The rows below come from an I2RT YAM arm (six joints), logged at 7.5 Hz.
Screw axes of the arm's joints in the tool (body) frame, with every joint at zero. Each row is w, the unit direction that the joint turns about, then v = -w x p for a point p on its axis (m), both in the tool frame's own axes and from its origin. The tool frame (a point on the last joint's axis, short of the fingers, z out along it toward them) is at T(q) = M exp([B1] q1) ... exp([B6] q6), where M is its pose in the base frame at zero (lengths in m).
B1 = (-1, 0, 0, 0.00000, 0.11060, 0.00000)
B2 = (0, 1, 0, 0.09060, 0.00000, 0.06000)
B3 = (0, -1, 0, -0.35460, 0.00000, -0.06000)
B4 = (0, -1, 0, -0.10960, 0.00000, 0.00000)
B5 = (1, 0, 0, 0.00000, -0.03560, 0.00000)
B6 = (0, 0, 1, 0.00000, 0.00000, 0.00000)
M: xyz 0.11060 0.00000 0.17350 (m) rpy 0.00 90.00 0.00 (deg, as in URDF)
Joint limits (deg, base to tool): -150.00..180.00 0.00..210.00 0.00..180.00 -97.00..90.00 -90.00..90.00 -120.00..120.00
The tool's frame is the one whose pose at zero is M.
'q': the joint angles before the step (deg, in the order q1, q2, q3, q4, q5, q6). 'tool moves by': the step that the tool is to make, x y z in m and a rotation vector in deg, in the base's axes. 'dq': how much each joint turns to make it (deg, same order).
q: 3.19 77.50 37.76 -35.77 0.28 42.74
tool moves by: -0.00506 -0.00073 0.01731 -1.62 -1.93 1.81
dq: 0.08 -3.94 1.23 -3.30 1.20 -2.13
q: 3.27 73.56 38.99 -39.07 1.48 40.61
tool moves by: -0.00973 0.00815 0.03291 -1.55 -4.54 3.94
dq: 2.70 -6.65 2.93 -5.12 1.42 -1.78
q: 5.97 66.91 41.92 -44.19 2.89 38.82
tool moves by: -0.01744 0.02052 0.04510 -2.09 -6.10 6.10
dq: 7.39 -6.98 5.58 -6.90 3.34 -0.07
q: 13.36 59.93 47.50 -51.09 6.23 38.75
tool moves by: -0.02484 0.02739 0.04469 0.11 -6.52 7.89
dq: 11.47 -4.84 6.83 -5.77 3.52 2.13
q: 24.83 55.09 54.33 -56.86 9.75 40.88
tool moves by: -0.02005 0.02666 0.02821 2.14 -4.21 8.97
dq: 11.50 -1.10 5.12 -1.87 1.67 1.94
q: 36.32 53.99 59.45 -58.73 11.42 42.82
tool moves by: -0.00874 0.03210 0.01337 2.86 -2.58 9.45
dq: 9.79 2.35 3.03 3.04 -0.15 0.55
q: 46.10 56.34 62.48 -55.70 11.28 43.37
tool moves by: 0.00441 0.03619 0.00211 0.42 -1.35 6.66
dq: 5.97 5.84 2.63 4.61 0.11 -1.03
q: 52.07 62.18 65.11 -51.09 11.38 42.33
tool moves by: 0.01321 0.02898 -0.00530 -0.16 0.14 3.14
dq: 1.60 6.28 2.22 4.07 -1.04 -1.16
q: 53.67 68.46 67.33 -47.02 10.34 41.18
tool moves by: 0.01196 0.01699 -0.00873 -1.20 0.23 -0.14
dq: 0.17 4.50 1.20 2.22 0.60 -0.11
